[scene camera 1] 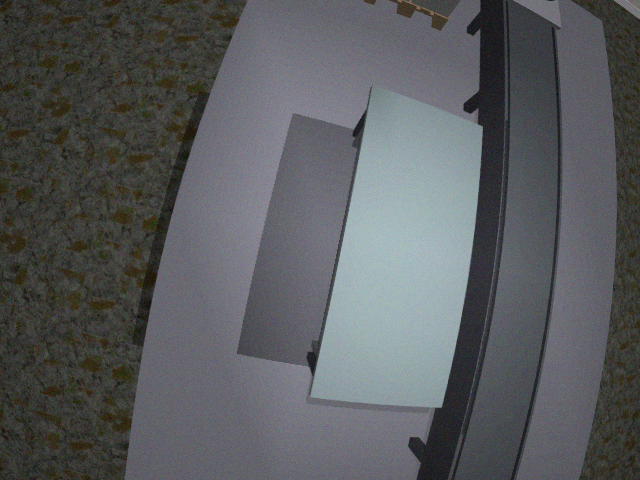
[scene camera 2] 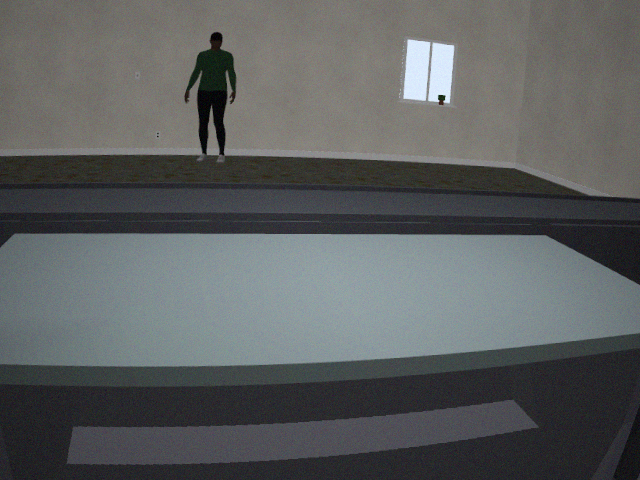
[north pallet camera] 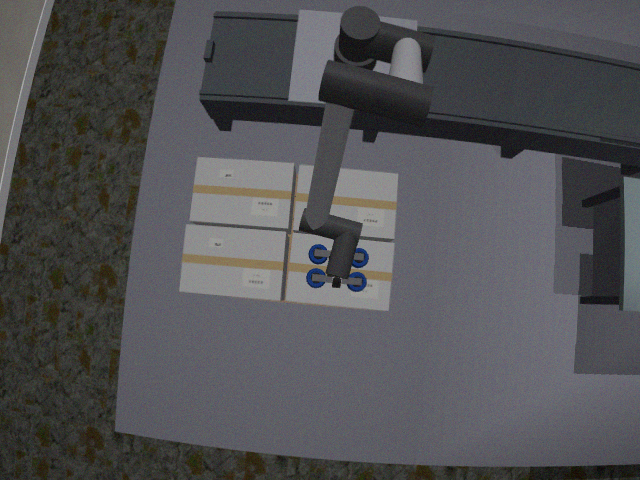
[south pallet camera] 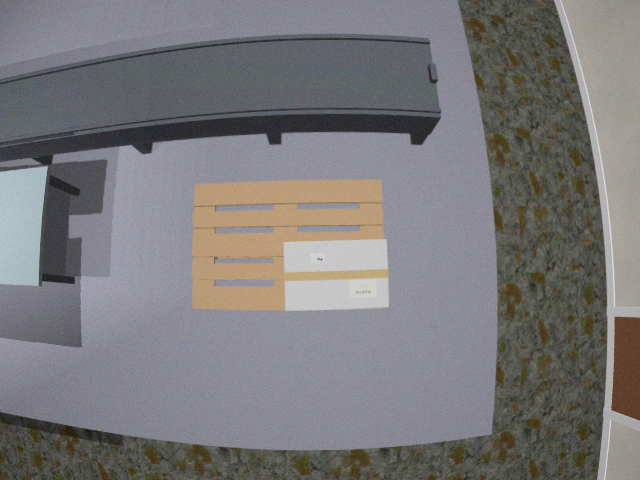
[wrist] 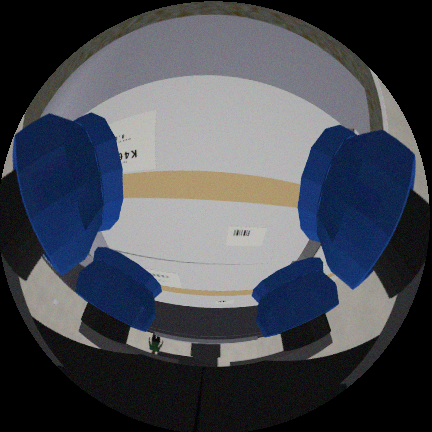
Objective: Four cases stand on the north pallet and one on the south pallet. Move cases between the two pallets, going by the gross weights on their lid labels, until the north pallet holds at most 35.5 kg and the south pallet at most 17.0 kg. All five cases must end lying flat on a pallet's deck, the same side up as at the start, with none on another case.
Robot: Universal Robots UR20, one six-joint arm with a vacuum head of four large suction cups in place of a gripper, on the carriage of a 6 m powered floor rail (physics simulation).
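Frame: origin at the arm's base, x ahead, y left, z up, level; millimetres.
Where they show: end effector, tool point: [wrist: 207, 253]; arm's base, origin of the base link: [north pallet camera: 355, 58] [wrist: 205, 343].
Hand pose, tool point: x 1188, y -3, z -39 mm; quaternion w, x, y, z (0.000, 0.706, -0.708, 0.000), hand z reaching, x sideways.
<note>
Each offset is from my tool point to the top centre of the thing. Level surfaces: height alone.
My suction gripper [north pallet camera: 337, 268] [wrist: 207, 225] hangs low over the front right case {130 mm down, 11 mm ahead, 24 mm left} [north pallet camera: 305, 294] [wrist: 210, 150], within its outline. Its cups hold no case lifted; the exact gap to the lid is hard to tell. In the wrist view a cup partly hides that lid's label, starting K46; its weight is not readable. A back left case {138 mm down, 390 mm back, 574 mm right} [north pallet camera: 240, 178], a front left case {104 mm down, 13 mm ahead, 576 mm right} [north pallet camera: 232, 248] and a back right case {145 mm down, 389 mm back, 24 mm left} [north pallet camera: 372, 186], partly behind the arm, also lie flat on the north pallet [north pallet camera: 289, 245] [scene camera 1: 405, 9]. One white case [south pallet camera: 336, 289] lies flat at the front right of the south pallet [south pallet camera: 237, 242].
A pale table {1 mm down} [scene camera 1: 403, 248] [scene camera 2: 310, 299] [south pallet camera: 20, 227] stands between the pallets, beside the floor rail [scene camera 1: 527, 206] [north pallet camera: 516, 87] [south pallet camera: 258, 77]. The arm's white carriage [north pallet camera: 310, 62] is at the rail's north end. A person in green [scene camera 2: 212, 72] stands near the far wall.
</note>
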